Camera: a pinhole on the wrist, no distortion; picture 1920 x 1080 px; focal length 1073.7 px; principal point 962.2 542.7 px. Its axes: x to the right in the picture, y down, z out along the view. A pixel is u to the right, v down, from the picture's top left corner.
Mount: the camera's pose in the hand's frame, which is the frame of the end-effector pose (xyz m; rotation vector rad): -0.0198 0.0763 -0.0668 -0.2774 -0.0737 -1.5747
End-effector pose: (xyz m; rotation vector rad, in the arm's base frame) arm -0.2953 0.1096 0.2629 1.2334 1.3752 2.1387
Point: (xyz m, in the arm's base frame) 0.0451 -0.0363 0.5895
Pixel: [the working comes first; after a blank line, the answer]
In the camera's frame: -0.2587 -0.1581 0.3560

181.9 65.8
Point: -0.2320 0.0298 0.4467
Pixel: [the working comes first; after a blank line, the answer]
In the camera's frame: -0.1053 0.0054 0.1295

89.7 587.3
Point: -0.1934 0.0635 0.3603
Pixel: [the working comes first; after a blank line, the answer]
In the camera's frame: -0.0161 -0.0396 0.1404

839.0 239.9
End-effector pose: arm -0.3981 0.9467 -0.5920 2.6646 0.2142 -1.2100
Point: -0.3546 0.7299 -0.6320
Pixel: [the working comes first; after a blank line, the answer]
In the camera's frame: -0.1090 0.0495 0.1497

180.3 898.0
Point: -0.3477 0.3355 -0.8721
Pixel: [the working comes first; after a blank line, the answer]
In the camera's frame: -0.3982 0.1749 0.4872

84.7 928.2
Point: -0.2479 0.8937 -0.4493
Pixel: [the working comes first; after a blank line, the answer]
In the camera's frame: -0.0518 0.0221 -0.1102

behind the camera
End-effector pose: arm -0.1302 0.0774 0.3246 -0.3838 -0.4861 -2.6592
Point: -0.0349 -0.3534 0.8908
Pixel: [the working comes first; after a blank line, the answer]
In the camera's frame: -0.3831 0.2019 0.5569

223.6 932.0
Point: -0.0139 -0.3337 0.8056
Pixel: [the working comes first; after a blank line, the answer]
In the camera's frame: -0.3672 0.1579 0.4801

141.1 895.8
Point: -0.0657 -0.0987 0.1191
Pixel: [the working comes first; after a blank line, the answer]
In the camera's frame: -0.0835 -0.0241 -0.1645

behind the camera
